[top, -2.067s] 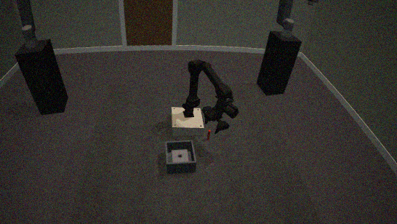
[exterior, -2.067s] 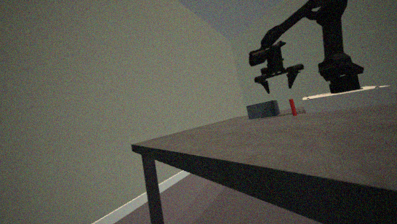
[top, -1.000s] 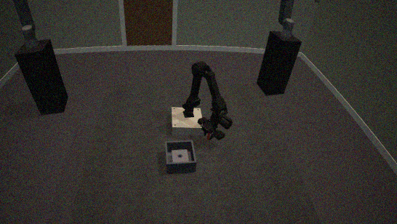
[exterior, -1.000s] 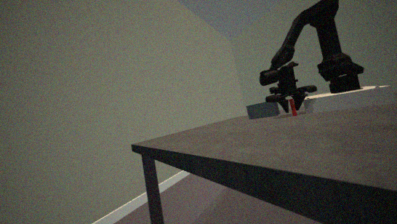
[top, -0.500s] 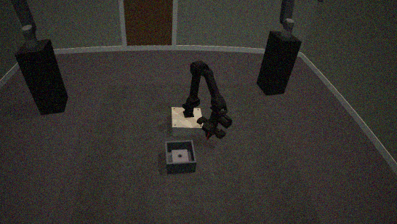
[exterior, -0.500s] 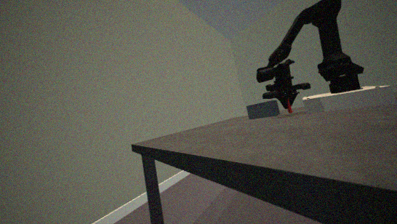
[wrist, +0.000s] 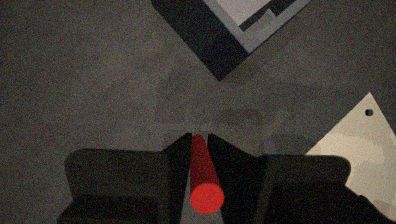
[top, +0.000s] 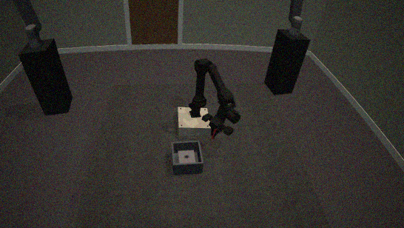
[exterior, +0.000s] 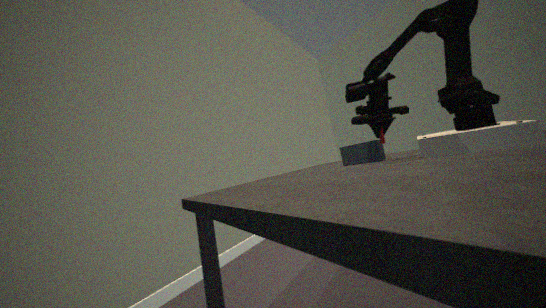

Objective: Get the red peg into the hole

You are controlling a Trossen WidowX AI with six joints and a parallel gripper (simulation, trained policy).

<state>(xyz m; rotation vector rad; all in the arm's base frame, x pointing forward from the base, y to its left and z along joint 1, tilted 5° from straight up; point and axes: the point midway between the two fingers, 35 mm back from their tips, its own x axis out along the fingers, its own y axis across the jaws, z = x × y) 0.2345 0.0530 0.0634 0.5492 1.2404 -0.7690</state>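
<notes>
My gripper tip is 170 mm to the left of the grey box, 90 mm short of it and 70 mm above it. From my gripper tip the other things lie so: red peg (20 mm above, 10 mm to the left, 10 mm behind).
</notes>
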